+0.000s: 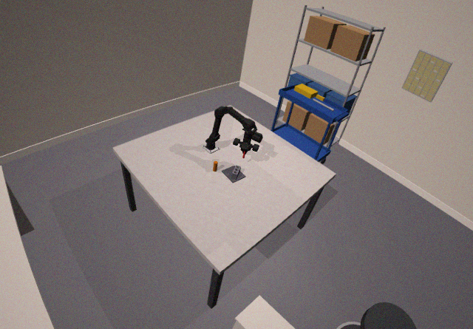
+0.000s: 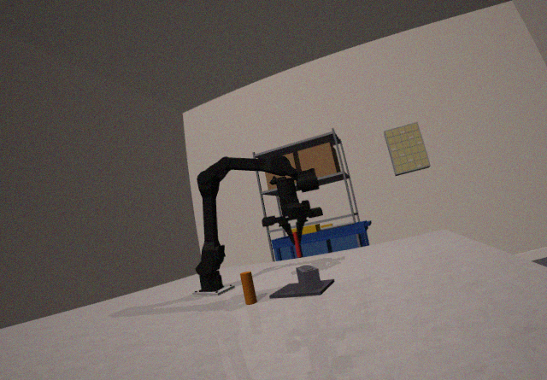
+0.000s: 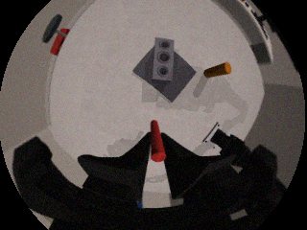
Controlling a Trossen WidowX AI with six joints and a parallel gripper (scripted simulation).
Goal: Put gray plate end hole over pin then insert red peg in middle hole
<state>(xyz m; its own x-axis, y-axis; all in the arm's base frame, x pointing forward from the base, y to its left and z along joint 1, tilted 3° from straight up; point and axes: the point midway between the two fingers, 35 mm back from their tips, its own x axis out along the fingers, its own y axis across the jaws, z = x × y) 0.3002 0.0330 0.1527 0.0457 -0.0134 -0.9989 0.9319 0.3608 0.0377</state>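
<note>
Right now my gripper tip is 40 mm short of the gray plate, 130 mm to the left of it and 70 mm above it. Round my gripper tip: dark base: 20 mm ahead, 110 mm to the right, 110 mm below; then red peg: right at my gripper tip; then orange cylinder: 100 mm behind, 200 mm to the right, 80 mm below.
</note>
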